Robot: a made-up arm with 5 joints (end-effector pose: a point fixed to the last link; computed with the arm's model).
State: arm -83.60 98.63 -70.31 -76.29 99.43
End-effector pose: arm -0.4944 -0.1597 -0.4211 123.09 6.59 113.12
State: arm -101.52 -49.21 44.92 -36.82 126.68
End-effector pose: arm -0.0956 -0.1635 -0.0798 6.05 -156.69 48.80
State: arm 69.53 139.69 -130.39 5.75 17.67
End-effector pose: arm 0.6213 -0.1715 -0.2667 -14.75 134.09 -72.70
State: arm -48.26 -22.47 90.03 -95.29 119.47
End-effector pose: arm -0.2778 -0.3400 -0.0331 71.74 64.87 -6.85
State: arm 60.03 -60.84 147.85 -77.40 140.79
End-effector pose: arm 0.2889 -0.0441 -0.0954 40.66 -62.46 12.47
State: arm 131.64 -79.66 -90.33 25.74 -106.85
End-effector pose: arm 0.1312 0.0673 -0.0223 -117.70 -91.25 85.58
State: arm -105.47 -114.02 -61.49 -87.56 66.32
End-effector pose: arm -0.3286 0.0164 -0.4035 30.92 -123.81 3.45
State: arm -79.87 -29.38 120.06 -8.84 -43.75
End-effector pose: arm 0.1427 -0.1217 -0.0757 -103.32 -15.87 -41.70
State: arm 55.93 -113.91 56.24 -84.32 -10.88
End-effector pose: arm -0.2193 0.1991 -0.0396 -33.44 -121.24 -2.45
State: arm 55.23 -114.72 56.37 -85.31 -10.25
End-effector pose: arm -0.2219 0.1994 -0.0383 -33.50 -119.91 -1.36
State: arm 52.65 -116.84 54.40 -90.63 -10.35
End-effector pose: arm -0.2459 0.1874 -0.0113 -31.40 -114.85 3.93
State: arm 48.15 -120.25 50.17 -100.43 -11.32
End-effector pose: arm -0.2795 0.1625 0.0561 -26.07 -105.60 12.14
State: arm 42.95 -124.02 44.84 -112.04 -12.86
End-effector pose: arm -0.2921 0.1307 0.1532 -18.15 -94.55 19.23
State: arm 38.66 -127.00 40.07 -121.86 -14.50
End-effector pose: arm -0.2766 0.1007 0.2404 -10.38 -85.42 22.93
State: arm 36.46 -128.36 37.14 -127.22 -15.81
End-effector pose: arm -0.2583 0.0805 0.2880 -5.56 -80.87 23.92
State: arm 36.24 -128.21 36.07 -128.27 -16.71
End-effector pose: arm -0.2543 0.0717 0.2999 -4.02 -80.55 23.72
